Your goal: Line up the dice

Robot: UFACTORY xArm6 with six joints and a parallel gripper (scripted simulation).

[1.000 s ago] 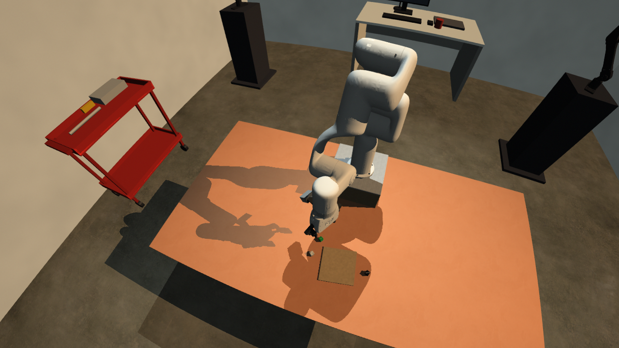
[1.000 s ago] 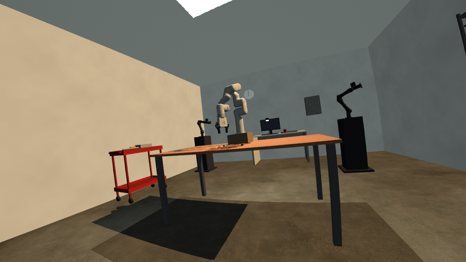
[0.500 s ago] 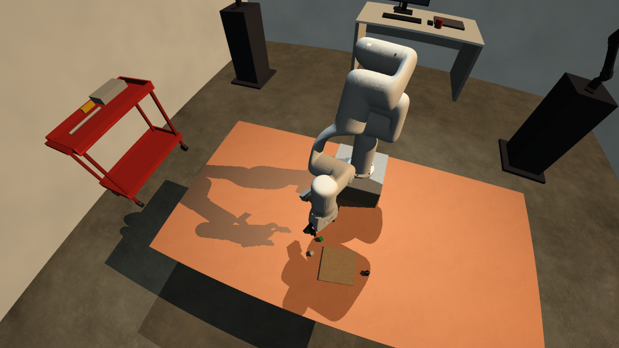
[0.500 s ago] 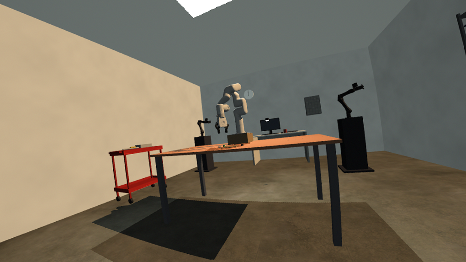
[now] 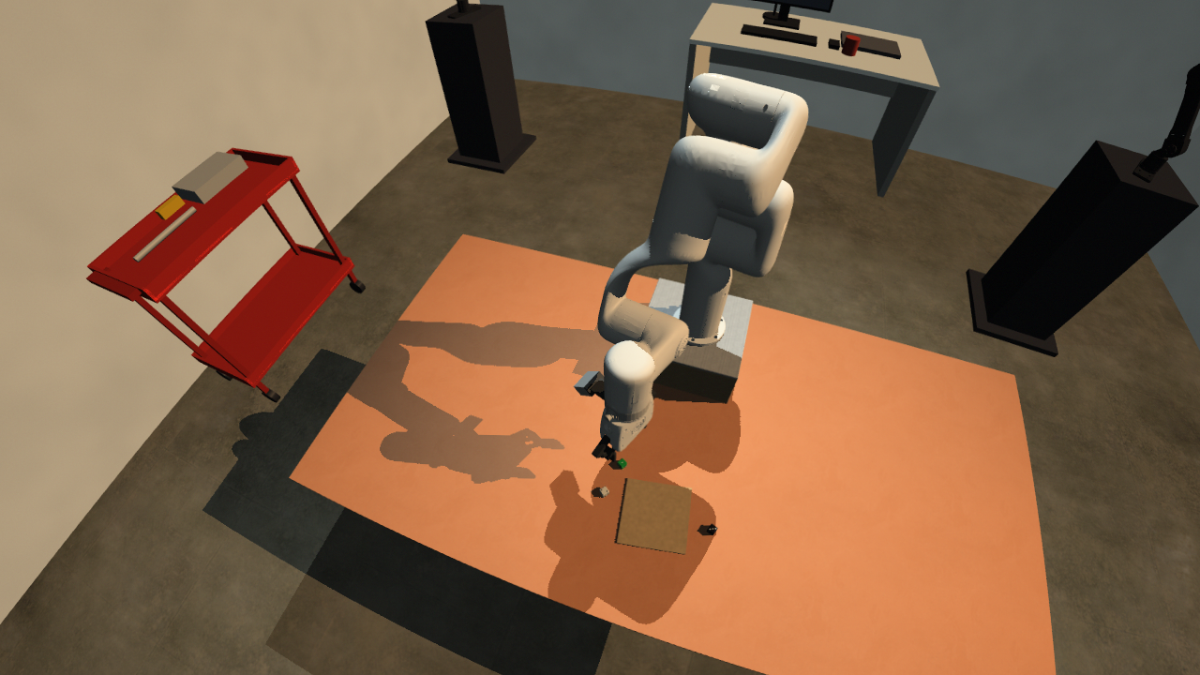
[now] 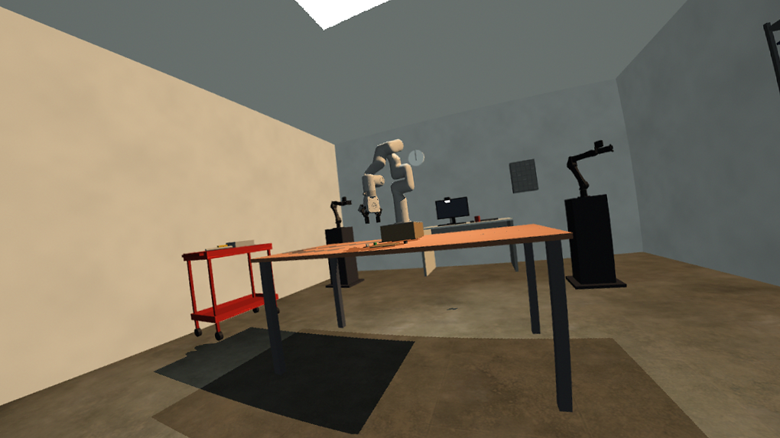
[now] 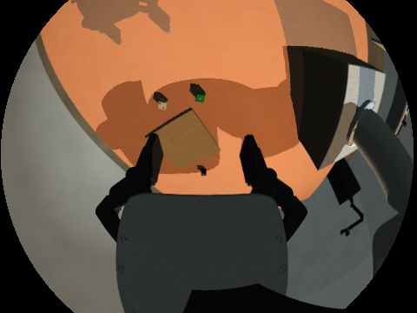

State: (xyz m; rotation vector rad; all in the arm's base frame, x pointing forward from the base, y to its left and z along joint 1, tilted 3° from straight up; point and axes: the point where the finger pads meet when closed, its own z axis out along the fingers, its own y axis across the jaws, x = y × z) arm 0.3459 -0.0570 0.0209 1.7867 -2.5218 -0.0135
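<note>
Now: hand 140 mm above the green die. The rest, counted from my hand: black die 220 mm to the left, 140 mm below, 70 mm ahead; then white die 140 mm below, 80 mm ahead, 10 mm to the right; then tan mat 140 mm below, 100 mm to the left, 80 mm ahead.
</note>
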